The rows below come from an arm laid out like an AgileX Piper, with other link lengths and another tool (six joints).
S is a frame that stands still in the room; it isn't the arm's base.
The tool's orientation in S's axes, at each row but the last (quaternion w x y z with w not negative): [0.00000 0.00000 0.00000 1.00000]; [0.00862 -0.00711 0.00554 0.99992]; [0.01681 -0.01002 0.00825 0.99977]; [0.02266 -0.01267 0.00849 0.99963]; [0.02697 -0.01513 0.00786 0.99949]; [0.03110 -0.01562 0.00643 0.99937]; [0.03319 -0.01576 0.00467 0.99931]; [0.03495 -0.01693 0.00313 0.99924]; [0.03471 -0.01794 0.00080 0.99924]
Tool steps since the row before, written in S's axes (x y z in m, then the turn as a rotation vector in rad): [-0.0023 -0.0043 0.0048 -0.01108 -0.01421 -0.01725]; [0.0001 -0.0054 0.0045 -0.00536 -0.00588 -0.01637]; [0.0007 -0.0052 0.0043 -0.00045 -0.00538 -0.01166]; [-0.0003 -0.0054 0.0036 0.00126 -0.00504 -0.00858]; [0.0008 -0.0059 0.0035 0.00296 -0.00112 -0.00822]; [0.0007 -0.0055 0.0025 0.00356 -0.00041 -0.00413]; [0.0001 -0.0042 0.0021 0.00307 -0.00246 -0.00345]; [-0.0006 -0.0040 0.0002 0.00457 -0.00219 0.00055]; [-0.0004 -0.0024 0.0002 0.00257 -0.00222 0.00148]
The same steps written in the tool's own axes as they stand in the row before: [0.0023 0.0043 0.0048 0.01108 0.01421 -0.01725]; [-0.0003 0.0054 0.0044 0.00549 0.00579 -0.01636]; [-0.0010 0.0052 0.0042 0.00051 0.00520 -0.01174]; [0.0000 0.0055 0.0035 -0.00126 0.00484 -0.00870]; [-0.0012 0.0059 0.0034 -0.00276 0.00084 -0.00832]; [-0.0011 0.0055 0.0024 -0.00345 0.00014 -0.00424]; [-0.0004 0.0042 0.0021 -0.00311 0.00222 -0.00357]; [0.0003 0.0040 0.0002 -0.00473 0.00187 0.00038]; [0.0002 0.0024 0.0002 -0.00277 0.00204 0.00138]
